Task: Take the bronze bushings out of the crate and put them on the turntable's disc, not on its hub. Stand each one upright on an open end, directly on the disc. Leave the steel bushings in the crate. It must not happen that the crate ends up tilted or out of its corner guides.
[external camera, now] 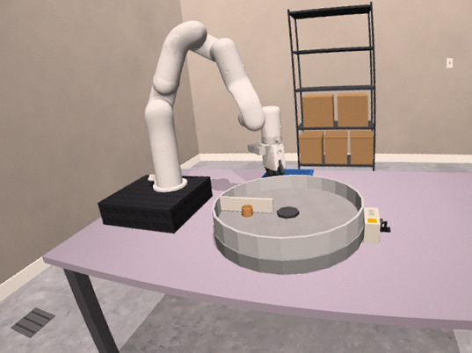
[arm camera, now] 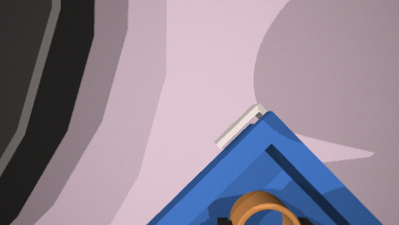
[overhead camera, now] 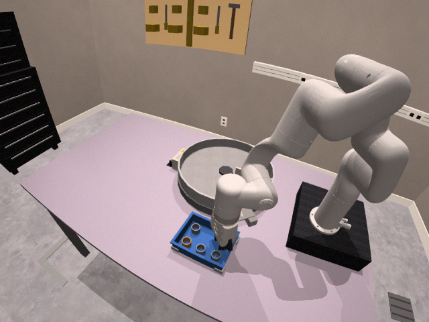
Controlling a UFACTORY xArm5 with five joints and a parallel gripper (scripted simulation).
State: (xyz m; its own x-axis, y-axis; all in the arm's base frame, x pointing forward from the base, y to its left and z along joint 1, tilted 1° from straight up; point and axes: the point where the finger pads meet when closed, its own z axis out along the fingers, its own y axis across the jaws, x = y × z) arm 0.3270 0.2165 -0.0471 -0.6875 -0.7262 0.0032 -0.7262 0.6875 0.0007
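Right now my hand is 5 cm short of the blue crate, 2 cm to the right of it and 1 cm above it. From my hand the other things lie so: turntable disc (12 cm ahead, 31 cm to the right, 2 cm above).
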